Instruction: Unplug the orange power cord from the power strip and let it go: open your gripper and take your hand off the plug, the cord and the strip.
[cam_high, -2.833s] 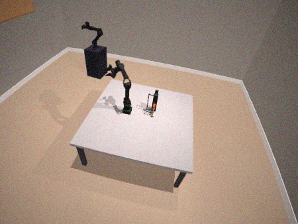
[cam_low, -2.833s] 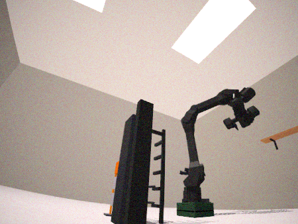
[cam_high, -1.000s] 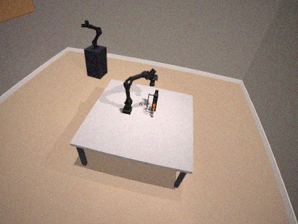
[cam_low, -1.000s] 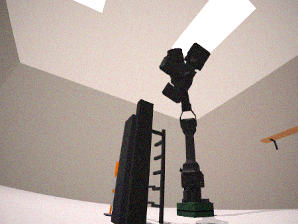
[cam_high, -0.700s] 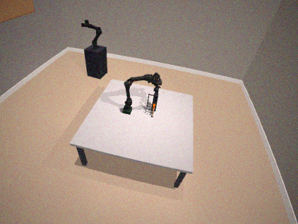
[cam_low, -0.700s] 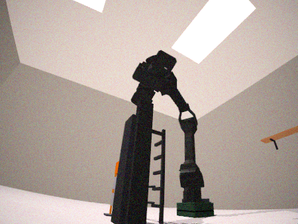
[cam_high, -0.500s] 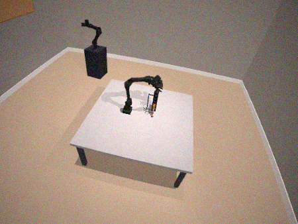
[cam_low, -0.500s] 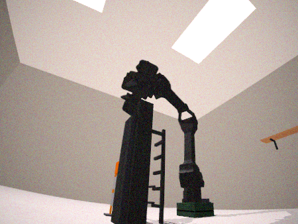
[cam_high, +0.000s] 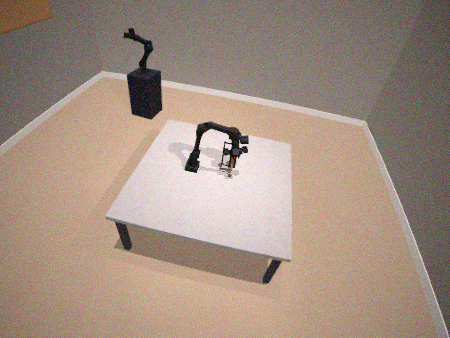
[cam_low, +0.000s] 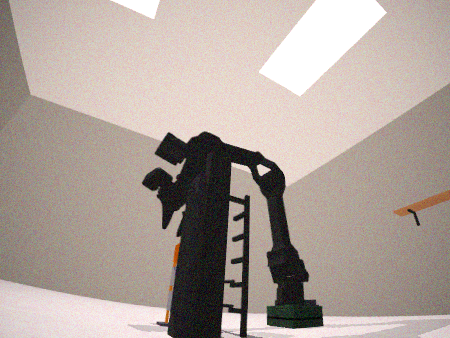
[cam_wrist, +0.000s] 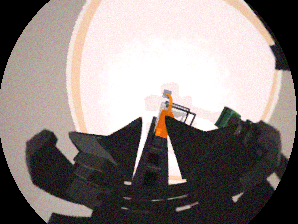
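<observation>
The orange plug lies 4 cm behind my gripper tip, 4 cm to the left of it and 3 cm below it.
</observation>
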